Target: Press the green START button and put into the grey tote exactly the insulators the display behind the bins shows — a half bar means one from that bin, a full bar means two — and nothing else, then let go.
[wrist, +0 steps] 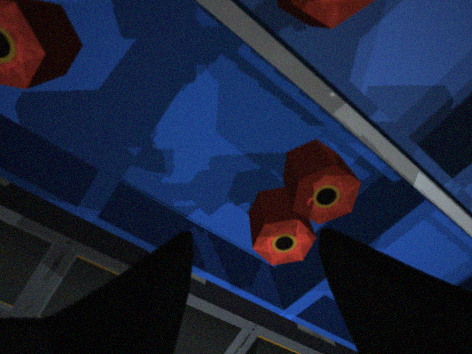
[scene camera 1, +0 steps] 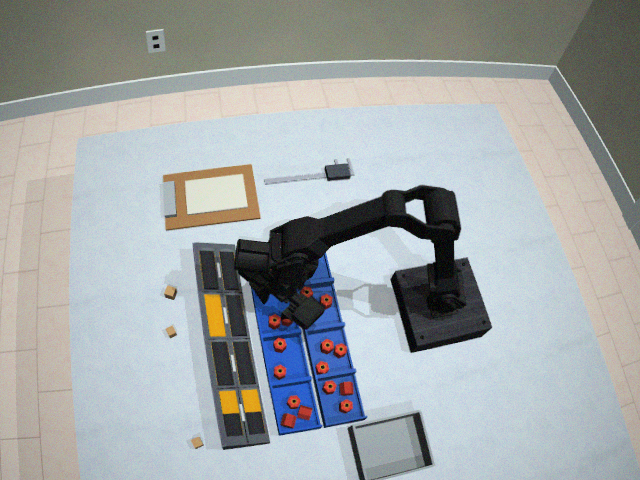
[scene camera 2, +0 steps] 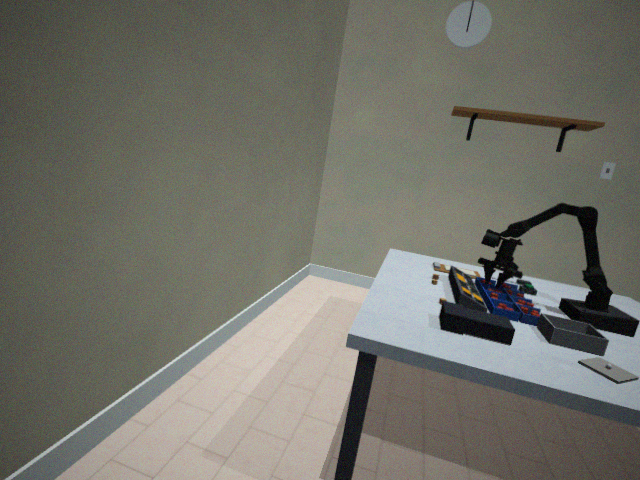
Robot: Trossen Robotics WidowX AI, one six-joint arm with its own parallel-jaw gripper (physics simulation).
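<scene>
My gripper [scene camera 1: 273,304] [scene camera 2: 493,284] [wrist: 256,241] is part open and empty, low over the blue bins [scene camera 1: 285,379]. In the wrist view one red insulator [wrist: 284,243] is between and beyond the fingertips; another insulator [wrist: 327,197] touches it, nearer the right fingertip. More insulators [scene camera 1: 279,344] [scene camera 1: 327,345] lie in other bins. The display [scene camera 1: 262,439] shows one full yellow bar [scene camera 1: 215,315] in its second row and two half bars [scene camera 1: 228,401] [scene camera 1: 251,400] in its bottom row. The grey tote [scene camera 1: 423,439] [scene camera 2: 573,341] looks empty. The green button [scene camera 2: 528,285] shows small behind the bins in scene view 2.
A black box [scene camera 2: 475,322] stands beside the display and bins. Small wooden cubes [scene camera 1: 170,291] [scene camera 1: 171,331] [scene camera 1: 196,442] lie beyond the display. A clipboard [scene camera 1: 253,193] and a caliper [scene camera 1: 338,171] lie at the table's far side. A flat plate with a knob [scene camera 2: 594,365] lies near the tote.
</scene>
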